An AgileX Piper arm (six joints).
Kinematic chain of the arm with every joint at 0, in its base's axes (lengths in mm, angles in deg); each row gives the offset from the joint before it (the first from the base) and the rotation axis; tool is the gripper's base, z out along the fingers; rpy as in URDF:
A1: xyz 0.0 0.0 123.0 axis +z
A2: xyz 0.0 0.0 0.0 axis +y
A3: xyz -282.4 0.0 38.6 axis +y
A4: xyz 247.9 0.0 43.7 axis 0.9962 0 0.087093
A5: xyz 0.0 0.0 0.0 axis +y
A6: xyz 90.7 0.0 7.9 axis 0.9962 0 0.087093
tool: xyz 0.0 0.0 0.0 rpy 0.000 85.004 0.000
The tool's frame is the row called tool.
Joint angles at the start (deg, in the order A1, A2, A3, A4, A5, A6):
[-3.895 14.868 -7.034 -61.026 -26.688 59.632]
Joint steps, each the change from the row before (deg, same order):
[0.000 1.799 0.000 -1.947 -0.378 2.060]
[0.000 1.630 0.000 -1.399 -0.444 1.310]
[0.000 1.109 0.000 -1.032 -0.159 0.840]
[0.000 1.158 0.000 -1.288 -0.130 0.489]
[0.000 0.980 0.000 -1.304 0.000 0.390]
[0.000 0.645 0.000 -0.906 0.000 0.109]
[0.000 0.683 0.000 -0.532 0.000 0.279]
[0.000 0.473 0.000 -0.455 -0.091 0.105]
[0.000 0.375 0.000 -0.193 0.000 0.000]
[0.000 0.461 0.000 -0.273 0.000 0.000]
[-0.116 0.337 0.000 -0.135 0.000 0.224]
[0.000 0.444 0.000 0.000 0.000 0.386]
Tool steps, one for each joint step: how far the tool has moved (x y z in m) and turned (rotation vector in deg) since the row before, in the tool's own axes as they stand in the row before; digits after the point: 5 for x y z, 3 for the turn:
[0.00391 -0.00031 0.00336 -0.719 2.231 1.041]
[0.00322 -0.00033 0.00305 -0.653 1.848 0.736]
[0.00234 -0.00043 0.00207 -0.333 1.363 0.390]
[0.00260 -0.00045 0.00215 -0.365 1.530 -0.159]
[0.00241 -0.00046 0.00182 -0.265 1.434 -0.342]
[0.00161 -0.00028 0.00120 -0.192 0.963 -0.413]
[0.00142 -0.00042 0.00127 -0.124 0.839 0.106]
[0.00098 -0.00013 0.00088 -0.187 0.580 -0.090]
[0.00071 -0.00026 0.00070 -0.052 0.419 -0.006]
[0.00090 -0.00031 0.00086 -0.073 0.529 -0.038]
[0.00062 -0.00044 0.00062 0.075 0.363 0.257]
[0.00068 -0.00038 0.00083 -0.018 0.398 0.582]

